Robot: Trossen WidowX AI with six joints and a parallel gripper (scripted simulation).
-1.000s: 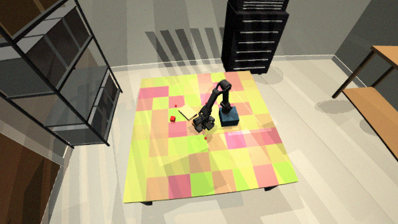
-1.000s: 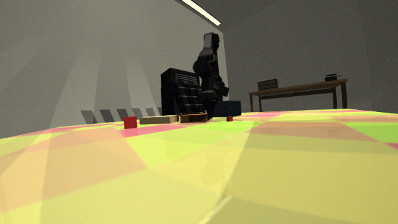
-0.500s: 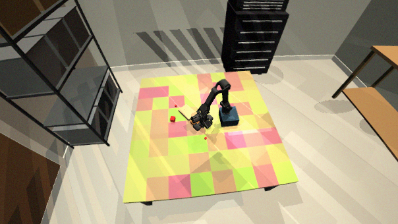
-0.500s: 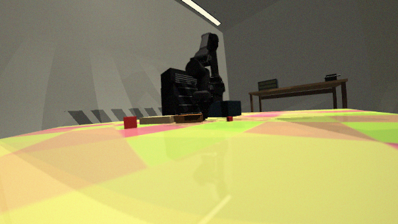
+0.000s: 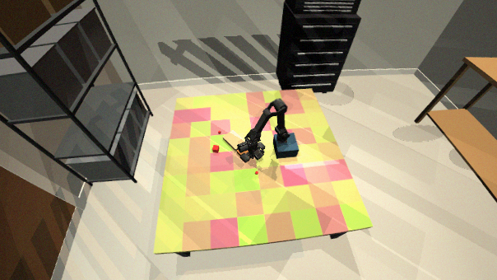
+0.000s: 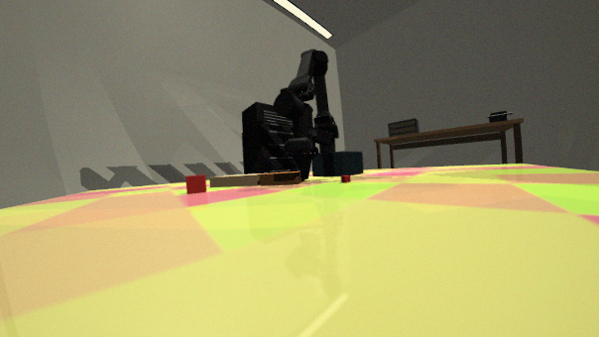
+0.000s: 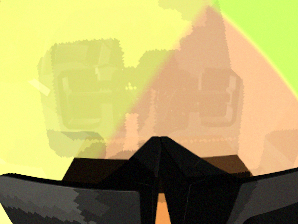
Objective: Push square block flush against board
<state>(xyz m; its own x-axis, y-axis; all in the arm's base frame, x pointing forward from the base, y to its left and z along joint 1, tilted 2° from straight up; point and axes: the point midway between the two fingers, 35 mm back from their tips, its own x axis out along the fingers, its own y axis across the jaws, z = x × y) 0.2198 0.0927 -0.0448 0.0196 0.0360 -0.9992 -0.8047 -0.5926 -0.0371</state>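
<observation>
Now: the orange square block 4 cm ahead of my gripper tip, 5 cm to the right of it and 1 cm above it. The rest, counted from my gripper tip: tan board: 12 cm ahead, 17 cm to the right, 1 cm above; red cube: 26 cm ahead, 10 cm to the right, 1 cm above.
</observation>
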